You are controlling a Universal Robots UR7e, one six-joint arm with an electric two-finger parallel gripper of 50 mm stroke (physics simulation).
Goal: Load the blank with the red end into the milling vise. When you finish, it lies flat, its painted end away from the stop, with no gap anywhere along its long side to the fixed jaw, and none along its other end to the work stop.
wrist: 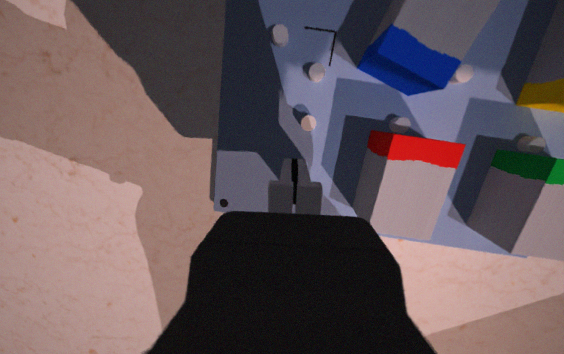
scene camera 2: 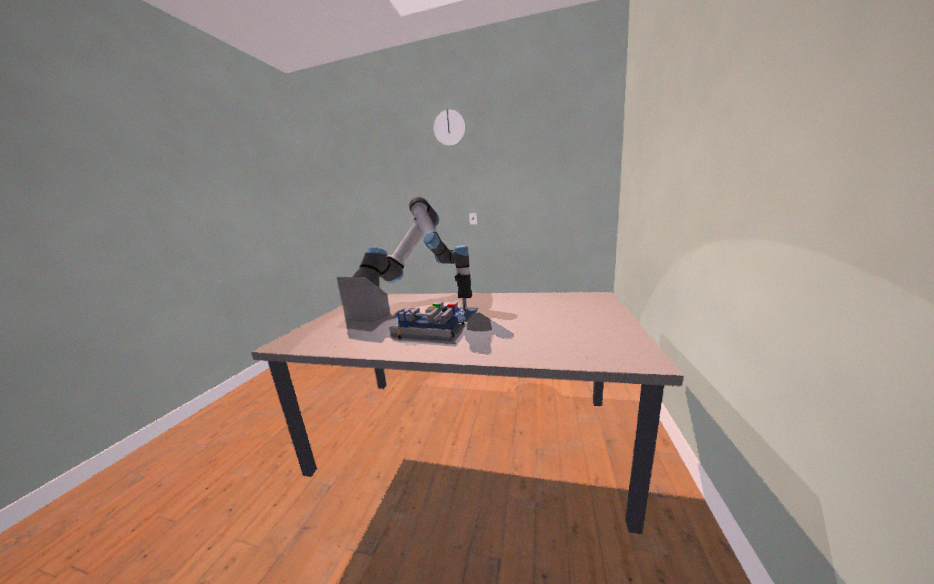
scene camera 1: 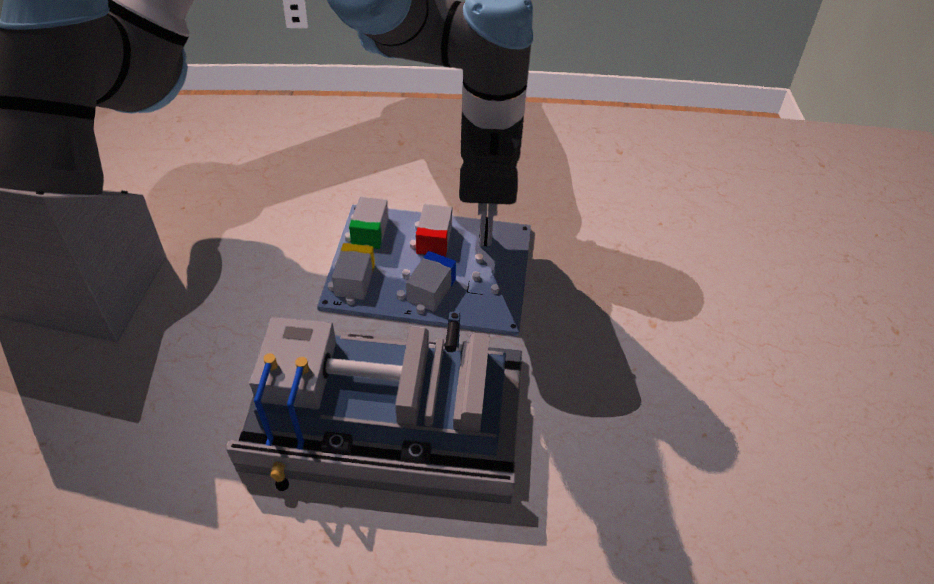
The pictures show: the gripper, a blank with red end, a green-ended blank, a yellow-ended blank, a moving jaw and a blue-grey fixture plate.
The gripper shows as well in the wrist view.
